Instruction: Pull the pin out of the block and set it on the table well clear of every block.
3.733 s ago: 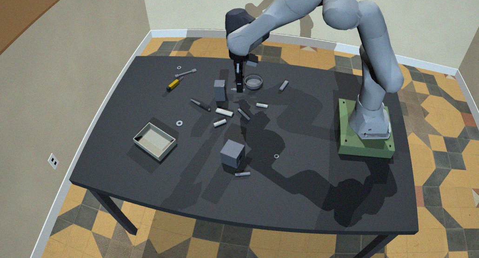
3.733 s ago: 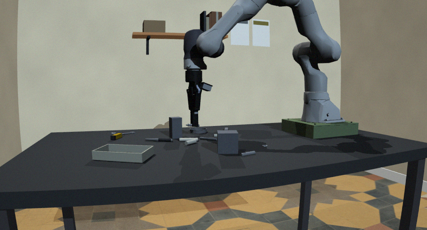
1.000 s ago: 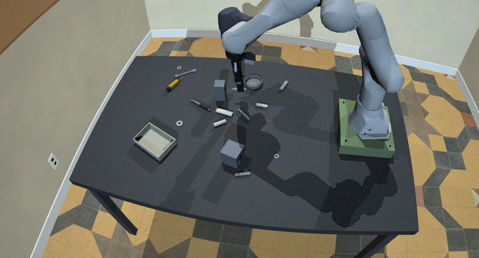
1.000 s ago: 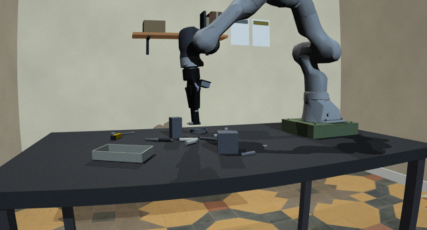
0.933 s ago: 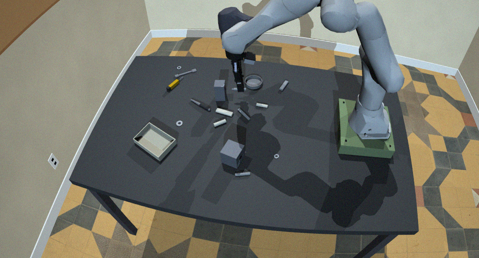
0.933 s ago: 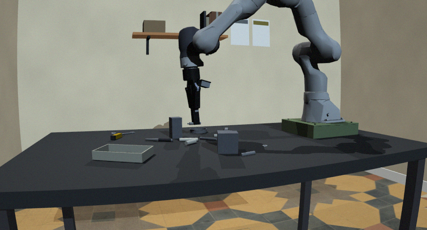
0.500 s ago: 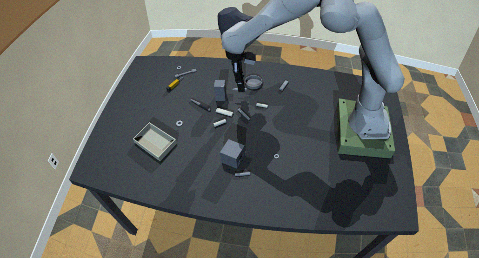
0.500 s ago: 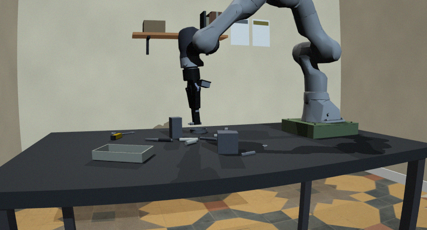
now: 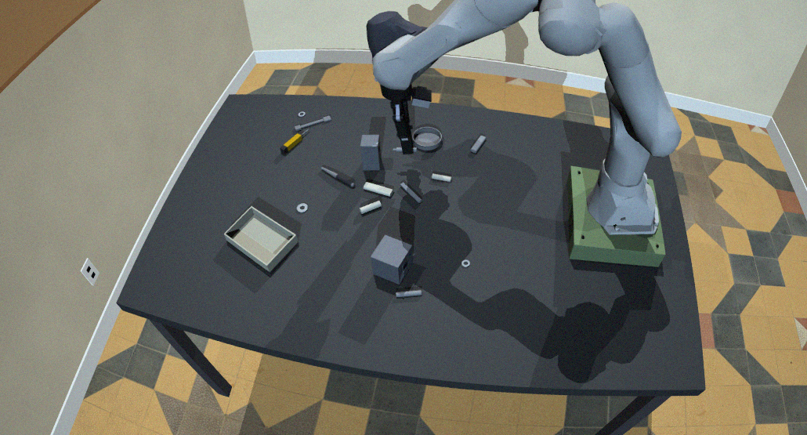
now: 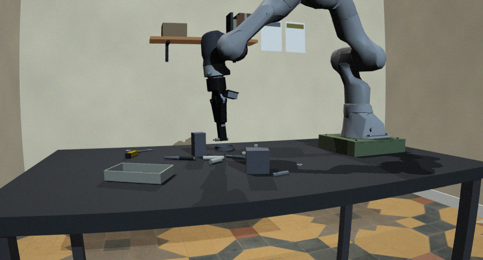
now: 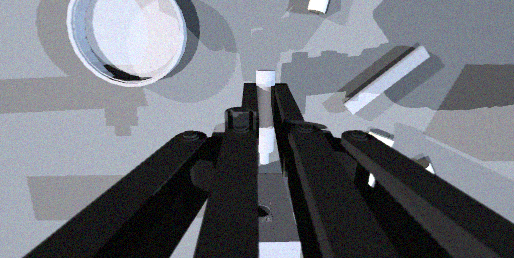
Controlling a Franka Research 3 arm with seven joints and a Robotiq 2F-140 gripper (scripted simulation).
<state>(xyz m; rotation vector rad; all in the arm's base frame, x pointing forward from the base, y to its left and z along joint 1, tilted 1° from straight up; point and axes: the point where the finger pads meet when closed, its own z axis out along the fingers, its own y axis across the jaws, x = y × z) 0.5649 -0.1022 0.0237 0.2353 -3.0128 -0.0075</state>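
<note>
The round dish lies 11 cm to the right of my hand, 8 cm below it and 3 cm behind it. Also, from my hand: yellow-handled screwdriver: 35 cm ahead, 8 cm below, 4 cm to the right; then tray: 32 cm to the left, 32 cm ahead, 8 cm below; then pin: 3 cm below, 2 cm ahead.
</note>
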